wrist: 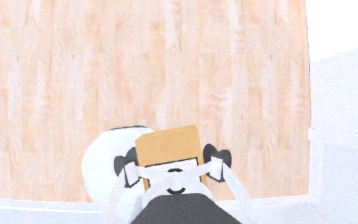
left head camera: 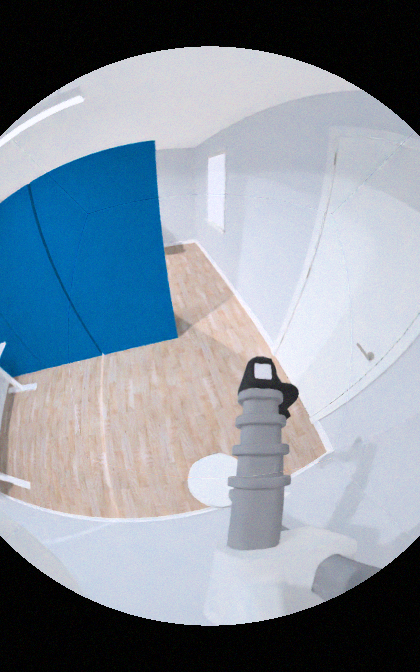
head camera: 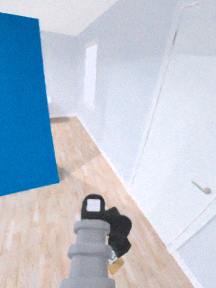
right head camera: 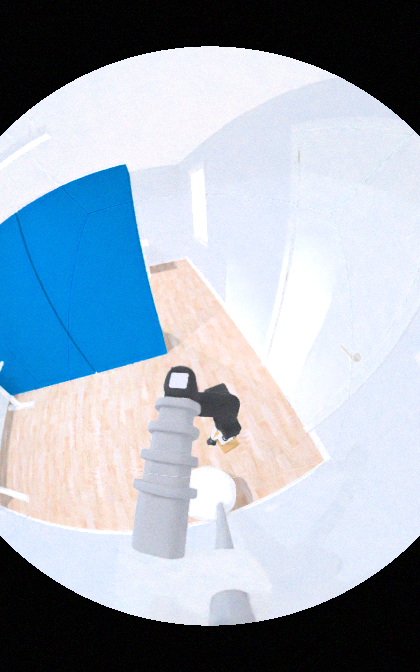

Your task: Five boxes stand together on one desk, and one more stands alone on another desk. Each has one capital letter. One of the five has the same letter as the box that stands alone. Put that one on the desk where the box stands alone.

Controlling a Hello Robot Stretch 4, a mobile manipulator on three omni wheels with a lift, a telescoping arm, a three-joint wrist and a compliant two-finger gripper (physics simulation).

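Frame: origin at the robot's base, x ahead, y left, z up, level; metres.
Where they show: gripper, fingertip midpoint: (wrist: pixel 171 158).
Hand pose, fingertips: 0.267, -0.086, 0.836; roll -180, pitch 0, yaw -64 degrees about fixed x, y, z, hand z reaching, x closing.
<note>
After its pixels a point has its place, as x, y, z.
A tan box (head camera: pixel 116 266) @[0.224, -0.107, 0.884] (right head camera: pixel 230 445) (wrist: pixel 169 145) @[0.287, -0.074, 0.886] with a white label is between the two fingertips of my gripper (wrist: pixel 171 158) @[0.267, -0.086, 0.836], which is shut on it above the floor. A curved black part of its letter shows in the wrist view; the rest is hidden by the gripper, so I cannot tell which letter it is. White legs of a desk (left head camera: pixel 24 387) (right head camera: pixel 21 405) show at the far left of the left and right head views. The other boxes do not show in these views.
A tall blue partition (head camera: pixel 22 105) @[1.299, 0.782, 1.175] (left head camera: pixel 125 240) (right head camera: pixel 95 280) stands at the left. Past its right edge a strip of floor leads to the far wall, with a shadow there. A white door (head camera: pixel 192 135) @[0.859, -0.696, 1.199] (left head camera: pixel 372 260) is on the right wall. My round white base (wrist: pixel 107 160) @[0.026, 0.099, 0.187] is below the box.
</note>
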